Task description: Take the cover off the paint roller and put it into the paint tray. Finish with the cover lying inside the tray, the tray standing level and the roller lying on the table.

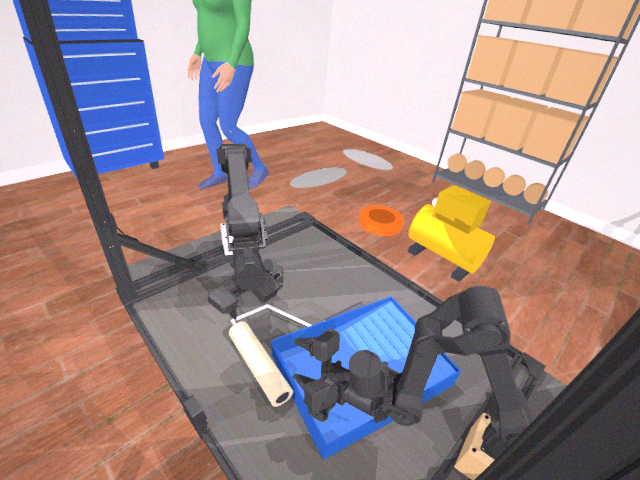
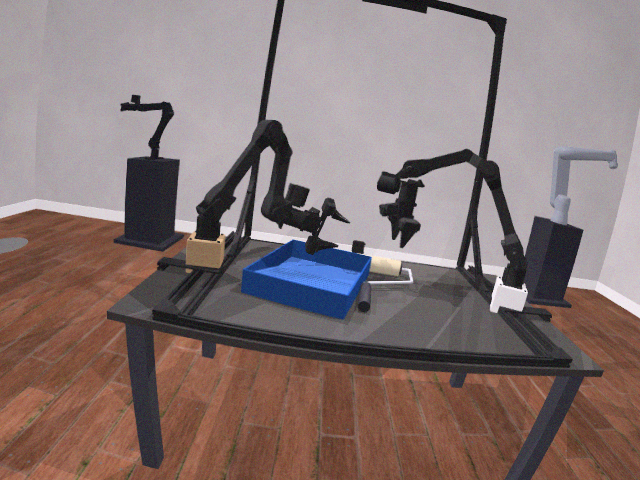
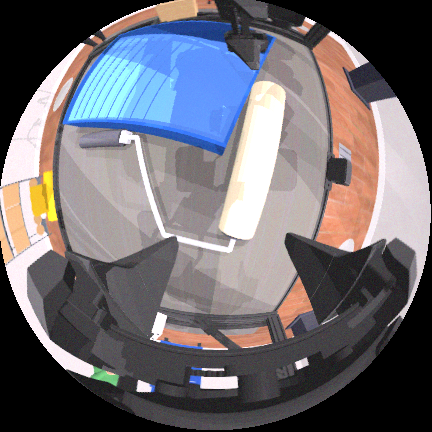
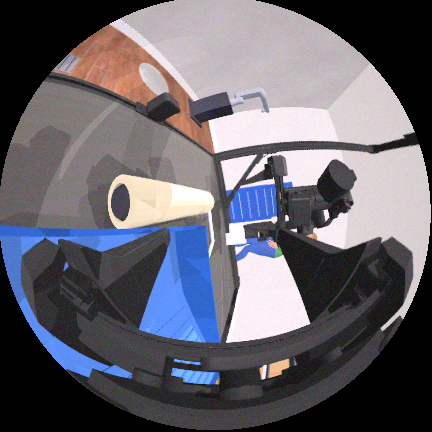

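Pixels of known places: left gripper, fingertip midpoint: (image 1: 249, 309) (image 2: 397, 243) (image 3: 233, 240) (image 4: 239, 206); right gripper, fingertip midpoint: (image 1: 293, 357) (image 2: 343, 234) (image 3: 256, 49) (image 4: 225, 234); left arm's base at its link origin: (image 2: 512, 284) (image 4: 244, 232); right arm's base at its link origin: (image 1: 500, 446) (image 2: 206, 237).
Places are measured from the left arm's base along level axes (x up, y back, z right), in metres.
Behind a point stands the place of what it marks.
The cream cover (image 1: 261, 364) @[y -0.526, x -0.034, z 0.023 m] (image 2: 386, 265) @[y -0.426, x -0.049, z 0.020 m] (image 3: 256, 160) @[y -0.481, x -0.034, z 0.024 m] (image 4: 160, 200) @[y -0.572, x -0.033, z -0.001 m] is around the roller's core and lies beside the blue tray (image 1: 343, 442) @[y -0.741, x -0.051, z -0.099 m] (image 2: 289, 297) @[y -0.560, x -0.065, z -0.409 m] (image 3: 185, 141) @[y -0.464, x -0.072, z -0.071 m] (image 4: 195, 270) @[y -0.465, x -0.048, z -0.092 m]. Contact between them is unclear. The tray stands flat on the table. The roller's white wire frame (image 1: 289, 315) @[y -0.375, x -0.061, z -0.089 m] (image 2: 412, 276) @[y -0.332, x -0.059, z 0.002 m] (image 3: 150, 192) @[y -0.374, x -0.063, z -0.083 m] leads to its dark handle (image 2: 364, 297) @[y -0.402, x -0.055, z -0.292 m] (image 3: 102, 139) @[y -0.416, x -0.053, z -0.218 m]. My left gripper (image 2: 399, 240) @[y -0.406, x 0.030, z 0.027 m] (image 3: 233, 240) @[y -0.406, x 0.030, z 0.027 m] is open and empty above the table, near the cover's wire end. My right gripper (image 1: 295, 358) @[y -0.573, x 0.034, z -0.040 m] (image 2: 343, 234) @[y -0.573, x 0.034, z -0.040 m] is open and empty, above the tray's edge near the cover's free end.
The black table frame (image 2: 361, 348) @[y -0.327, x -0.071, z -0.525 m] runs along the table edge. A dark upright post (image 2: 493, 93) @[y -0.180, x 0.635, z 0.323 m] rises behind the left arm. A small black block (image 1: 195, 410) @[y -0.597, x -0.032, z 0.177 m] (image 2: 358, 246) @[y -0.580, x -0.050, z 0.169 m] (image 3: 340, 170) @[y -0.577, x -0.044, z 0.171 m] (image 4: 163, 106) @[y -0.590, x -0.047, z 0.165 m] is at the table edge beyond the roller.
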